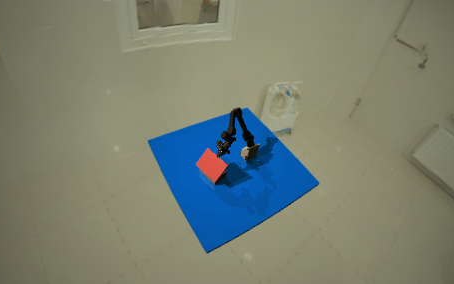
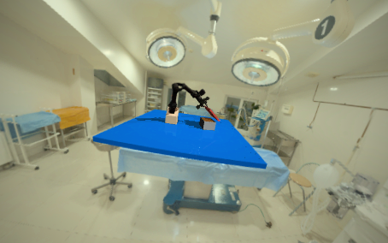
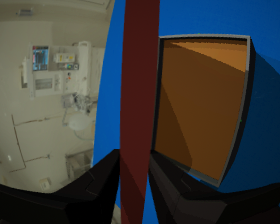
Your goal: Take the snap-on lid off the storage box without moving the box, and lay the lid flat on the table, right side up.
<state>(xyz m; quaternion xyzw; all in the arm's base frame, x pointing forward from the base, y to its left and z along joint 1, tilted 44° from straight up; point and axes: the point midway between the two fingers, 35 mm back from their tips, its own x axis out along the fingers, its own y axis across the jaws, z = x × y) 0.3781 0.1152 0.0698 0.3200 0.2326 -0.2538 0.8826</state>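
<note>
My gripper tip is 6 cm short of the lid, 5 cm above it and 2 cm to the right of it. The rest, counted from my gripper tip: storage box (18 cm below, 3 cm ahead).
</note>
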